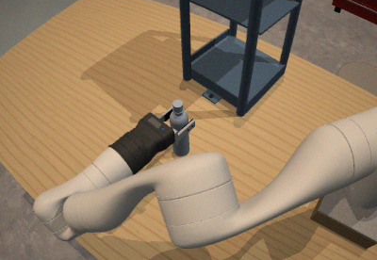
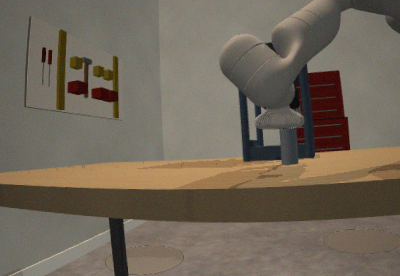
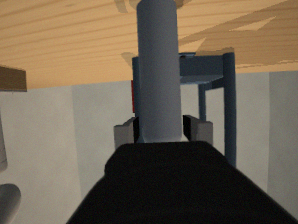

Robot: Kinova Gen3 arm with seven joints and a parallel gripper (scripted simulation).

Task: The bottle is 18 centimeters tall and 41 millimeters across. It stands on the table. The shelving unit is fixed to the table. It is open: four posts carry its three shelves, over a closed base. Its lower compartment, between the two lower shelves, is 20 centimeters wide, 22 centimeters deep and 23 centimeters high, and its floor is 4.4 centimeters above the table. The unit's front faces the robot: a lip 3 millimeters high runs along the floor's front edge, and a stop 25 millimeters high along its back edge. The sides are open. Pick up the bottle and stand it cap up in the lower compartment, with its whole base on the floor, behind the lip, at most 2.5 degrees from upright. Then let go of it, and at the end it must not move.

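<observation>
My hand is 10 mm above the grey bottle. The rest, counted from my hand: shelving unit 30 mm behind, 310 mm to the right, 70 mm above.
</observation>
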